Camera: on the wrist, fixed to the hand. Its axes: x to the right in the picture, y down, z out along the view.
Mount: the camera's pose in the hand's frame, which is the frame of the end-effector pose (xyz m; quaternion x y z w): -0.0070 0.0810 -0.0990 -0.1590 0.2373 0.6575 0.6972
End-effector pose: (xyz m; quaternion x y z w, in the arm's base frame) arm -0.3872 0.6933 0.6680 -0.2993 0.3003 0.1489 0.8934
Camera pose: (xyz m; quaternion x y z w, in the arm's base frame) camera -0.4730 0.6938 0.5729 -0.1886 0.5945 0.6679 0.4061
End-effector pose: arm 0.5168 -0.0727 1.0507 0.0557 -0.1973 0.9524 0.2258
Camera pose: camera 0.4847 -0.1023 0.9303 0.3528 0.2720 -0.7943 0.4131
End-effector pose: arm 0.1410 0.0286 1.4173 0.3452 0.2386 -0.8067 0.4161
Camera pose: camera 0.2471 0.0550 1.3505 0.5228 0.1664 -0.1690 0.8188
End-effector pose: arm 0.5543 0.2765 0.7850 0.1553 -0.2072 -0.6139 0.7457
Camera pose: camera 0.6716 0.2971 0.7378 -0.0008 0.0280 0.0662 0.9974
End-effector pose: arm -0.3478 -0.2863 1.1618 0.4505 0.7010 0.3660 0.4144
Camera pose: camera -0.4096 -0.2803 1.2738 -0.6222 -0.2327 -0.7460 0.0464
